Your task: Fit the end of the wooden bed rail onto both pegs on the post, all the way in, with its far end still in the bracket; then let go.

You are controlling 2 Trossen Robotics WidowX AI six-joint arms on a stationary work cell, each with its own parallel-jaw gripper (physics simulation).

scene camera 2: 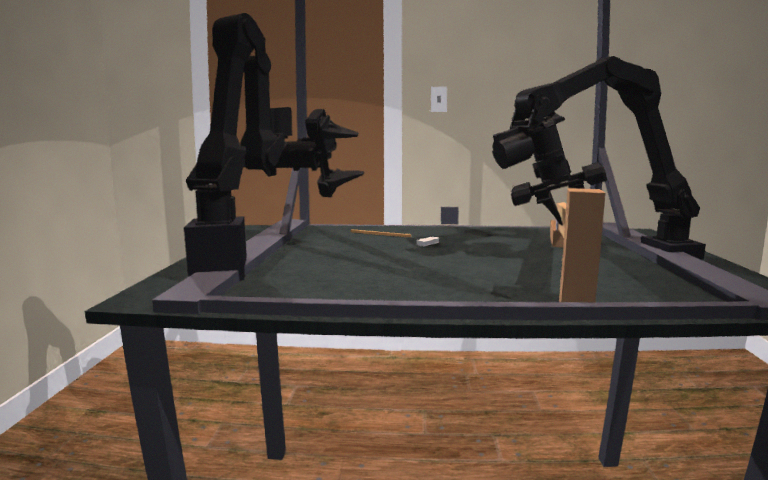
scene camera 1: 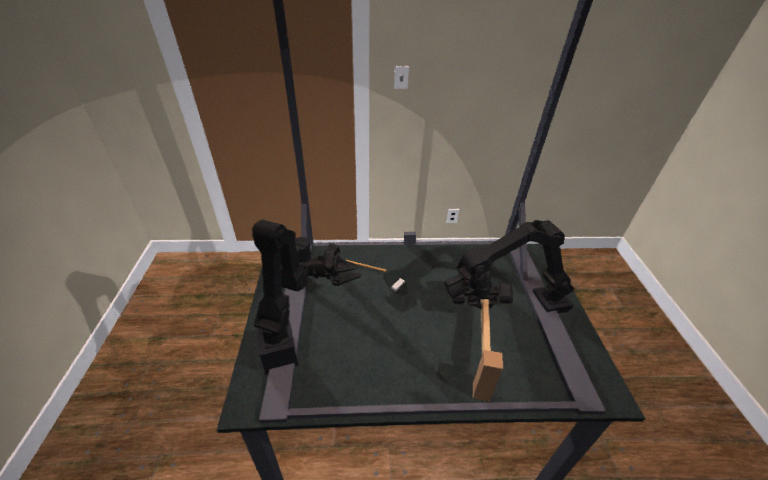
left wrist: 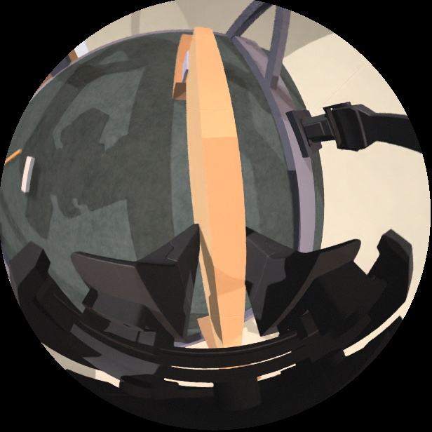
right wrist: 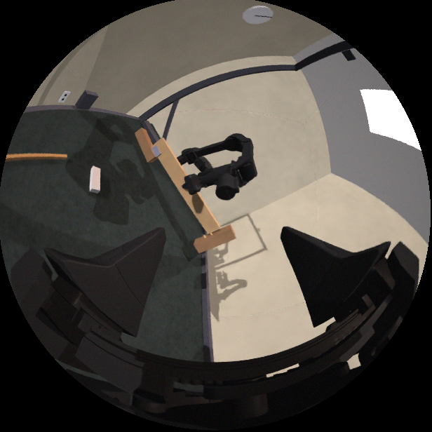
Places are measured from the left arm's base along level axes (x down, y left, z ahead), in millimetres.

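Pixels of known places: left gripper, between the fingertips: (scene camera 1: 485,307); right gripper, between the fingertips: (scene camera 2: 361,154) (scene camera 1: 359,271); left arm's base, origin of its link: (scene camera 2: 672,240) (scene camera 1: 552,296); right arm's base, origin of its link: (scene camera 2: 215,221) (scene camera 1: 275,337).
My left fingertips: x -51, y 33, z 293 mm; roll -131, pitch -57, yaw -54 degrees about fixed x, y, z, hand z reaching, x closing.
Ahead of a thing's pixels: the offset from my left fingertips to its middle. "spot": to the spot under its first point.
The wooden bed rail @(dx -4, dy -3, dz +3 mm) (scene camera 1: 485,331) (left wrist: 223,190) (right wrist: 182,185) runs level above the table. In the right wrist view its near end is close to the wooden post @(spot: dx -43, dy +259, dz +123 mm) (scene camera 1: 487,376) (scene camera 2: 582,243) (right wrist: 215,240), with a narrow gap where the pegs show. Its far end is at the pale bracket (left wrist: 186,67) (right wrist: 156,151) on the far wooden block (left wrist: 179,75) (right wrist: 145,144); how deep it sits is unclear. My left gripper (left wrist: 215,228) is shut on the rail, a finger on each side. My right gripper (scene camera 1: 359,272) (scene camera 2: 360,153) (right wrist: 225,233) is wide open and empty, away from the rail.
A small white block @(dx +80, dy -233, dz +243 mm) (scene camera 1: 398,284) (scene camera 2: 427,241) (left wrist: 28,174) (right wrist: 95,179) and a thin orange stick @(dx +83, dy -364, dz +344 mm) (scene camera 1: 365,265) (scene camera 2: 381,233) (right wrist: 37,156) lie on the dark table towards the back. A grey frame bar (scene camera 1: 430,407) (scene camera 2: 396,308) runs along the front edge, close to the post.
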